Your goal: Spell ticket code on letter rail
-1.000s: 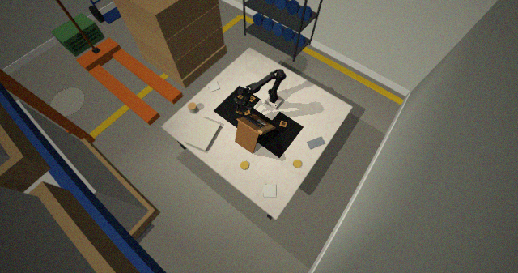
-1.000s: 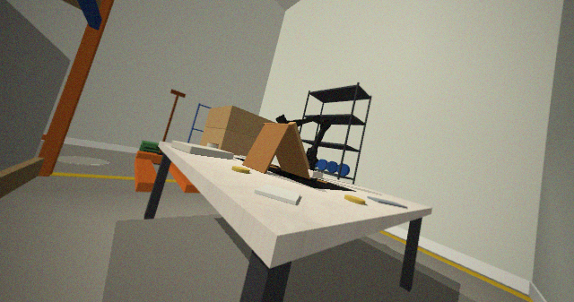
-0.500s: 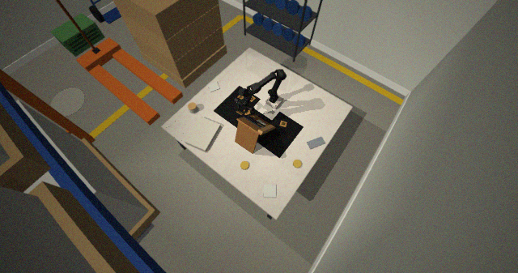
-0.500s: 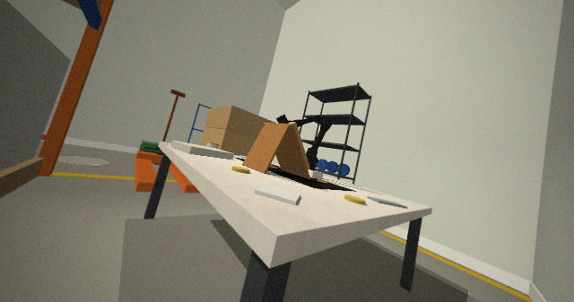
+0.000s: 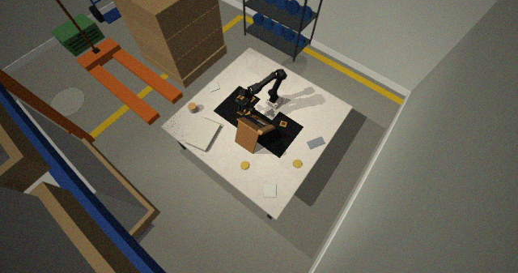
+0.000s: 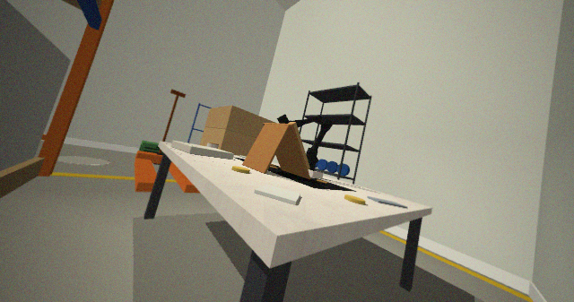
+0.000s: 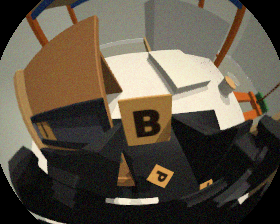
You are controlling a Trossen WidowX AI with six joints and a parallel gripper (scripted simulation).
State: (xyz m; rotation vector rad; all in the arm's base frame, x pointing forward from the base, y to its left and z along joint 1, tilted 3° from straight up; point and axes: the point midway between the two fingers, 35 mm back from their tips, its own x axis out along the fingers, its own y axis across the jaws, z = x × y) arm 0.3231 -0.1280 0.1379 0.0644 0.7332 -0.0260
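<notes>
The white ticket is 6 cm behind my gripper tip, 17 cm to the left of it and 8 cm below it. Round my gripper tip: black mat (15 cm behind, 10 cm to the left, 16 cm below); then grey card (19 cm behind, 67 cm to the left, 16 cm below).
</notes>
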